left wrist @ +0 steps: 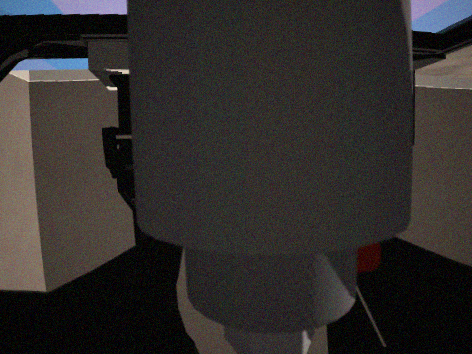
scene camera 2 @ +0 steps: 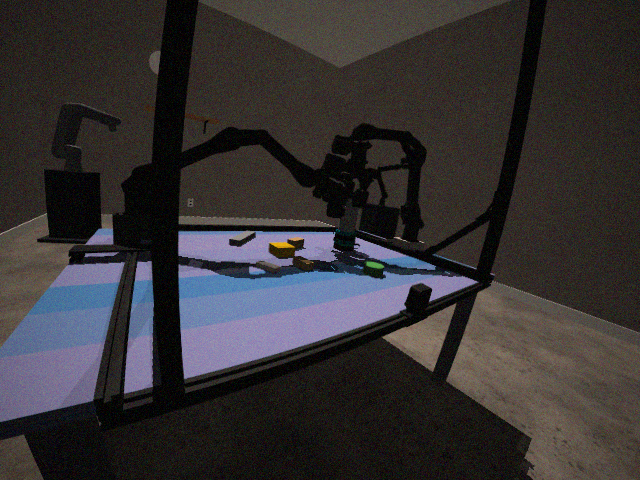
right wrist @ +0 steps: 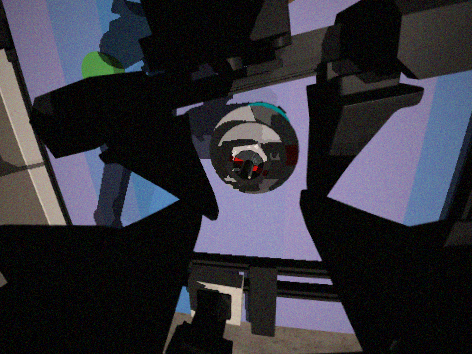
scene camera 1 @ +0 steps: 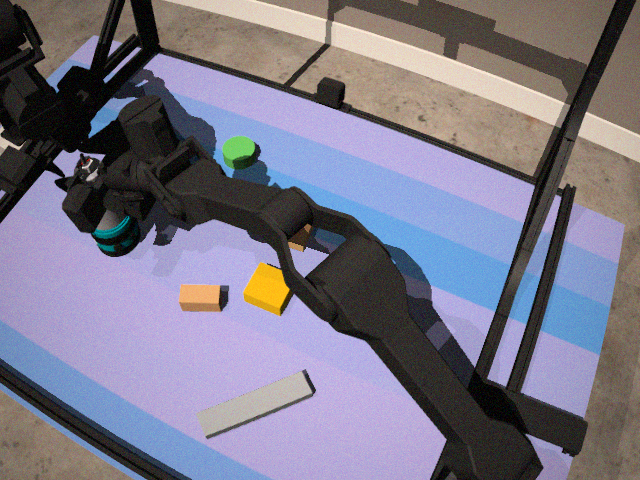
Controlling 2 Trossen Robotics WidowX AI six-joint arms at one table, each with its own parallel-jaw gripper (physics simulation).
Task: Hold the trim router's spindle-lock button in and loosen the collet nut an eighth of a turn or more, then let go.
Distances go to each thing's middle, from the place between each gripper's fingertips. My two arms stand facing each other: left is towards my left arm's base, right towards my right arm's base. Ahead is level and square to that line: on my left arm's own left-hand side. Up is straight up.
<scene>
The collet nut (right wrist: 255,146) lies 10 mm behind my right hand and 20 mm to the left of it. From my right hand the other things lie so: green disc (scene camera 1: 239,153) 260 mm behind, 60 mm to the left, 180 mm below; yellow block (scene camera 1: 267,290) 100 mm behind, 280 mm to the left, 180 mm below; grey bar (scene camera 1: 293,389) 60 mm ahead, 390 mm to the left, 180 mm below.
The collet nut lies 2 cm behind my left hand, 4 cm to the left of it and 1 cm above it. The rest, counted from my left hand: green disc: 27 cm behind, 8 cm to the left, 16 cm below; then yellow block: 11 cm behind, 30 cm to the left, 16 cm below; then grey bar: 5 cm ahead, 40 cm to the left, 17 cm below.
</scene>
